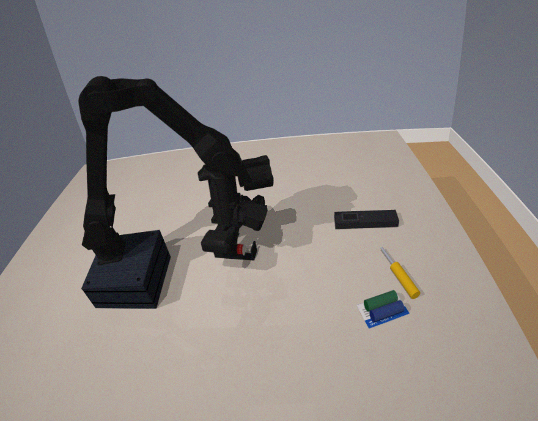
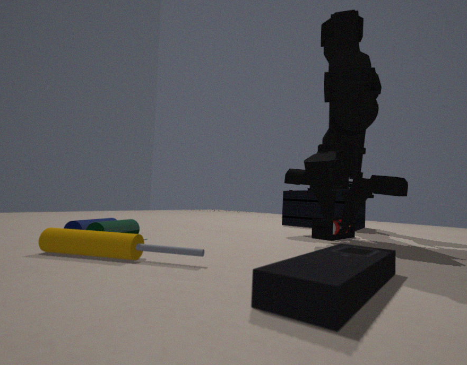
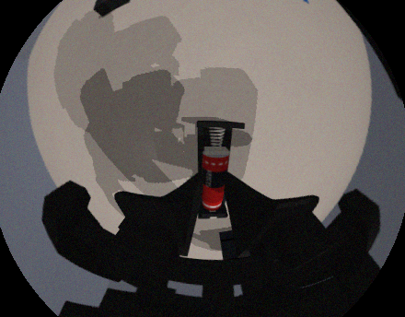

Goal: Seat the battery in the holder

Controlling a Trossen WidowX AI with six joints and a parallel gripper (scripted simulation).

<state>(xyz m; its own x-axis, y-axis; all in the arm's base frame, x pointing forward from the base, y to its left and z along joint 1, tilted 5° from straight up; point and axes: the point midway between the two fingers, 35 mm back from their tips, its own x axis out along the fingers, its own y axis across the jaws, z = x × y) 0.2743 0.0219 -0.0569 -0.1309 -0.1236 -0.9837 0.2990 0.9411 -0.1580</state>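
The battery is 1 cm above my gripper tip. Also, from my gripper tip: black box 34 cm ahead, 3 cm to the left, 1 cm above; then yellow-handled screwdriver 34 cm ahead, 14 cm to the right.
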